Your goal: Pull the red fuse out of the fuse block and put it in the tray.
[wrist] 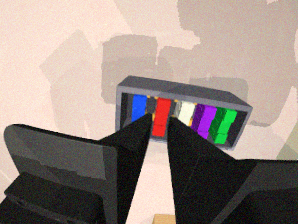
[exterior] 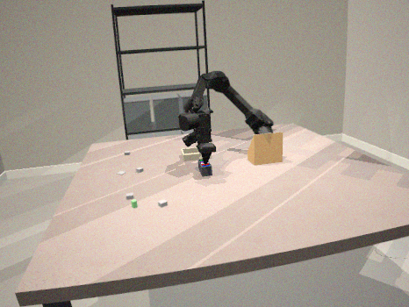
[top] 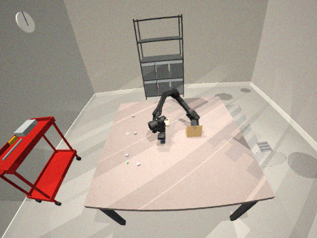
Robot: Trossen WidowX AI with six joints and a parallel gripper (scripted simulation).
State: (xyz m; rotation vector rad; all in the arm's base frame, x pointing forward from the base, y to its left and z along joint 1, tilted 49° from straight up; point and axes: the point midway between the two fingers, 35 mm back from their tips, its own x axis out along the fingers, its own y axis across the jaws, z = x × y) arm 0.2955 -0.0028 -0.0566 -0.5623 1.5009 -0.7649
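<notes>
My gripper tip is 2 cm above the red fuse. Round my gripper tip: beige tray 23 cm to the right, 4 cm below, 2 cm behind.
</notes>
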